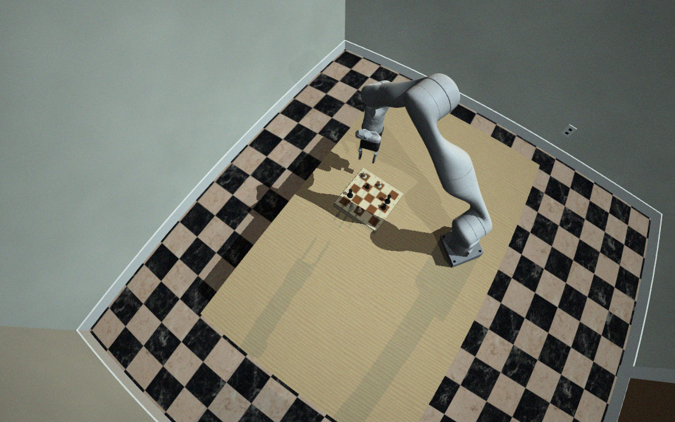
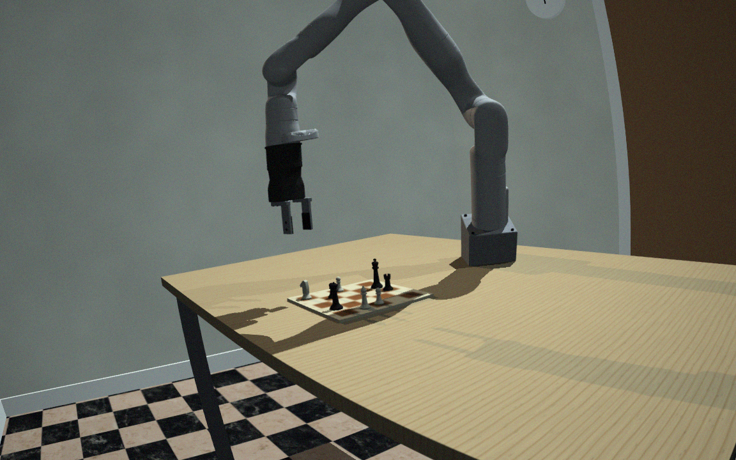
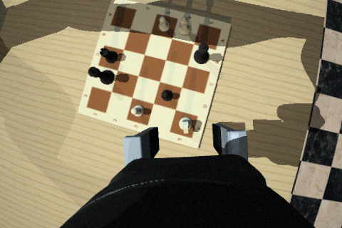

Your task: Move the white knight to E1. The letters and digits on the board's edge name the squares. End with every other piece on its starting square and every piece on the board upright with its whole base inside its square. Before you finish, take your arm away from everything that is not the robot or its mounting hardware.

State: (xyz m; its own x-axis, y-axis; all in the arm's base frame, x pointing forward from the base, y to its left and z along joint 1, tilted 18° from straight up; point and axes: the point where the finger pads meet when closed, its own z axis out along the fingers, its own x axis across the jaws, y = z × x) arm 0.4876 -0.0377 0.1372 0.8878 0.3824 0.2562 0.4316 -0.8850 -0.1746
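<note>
Now: the black pawn 50 mm behind my hand, 30 mm to the left of it and 140 mm below it. From my hand the other things lie so: black king: 160 mm behind, 20 mm to the left, 130 mm below; chessboard: 90 mm behind, 70 mm to the left, 160 mm below.
</note>
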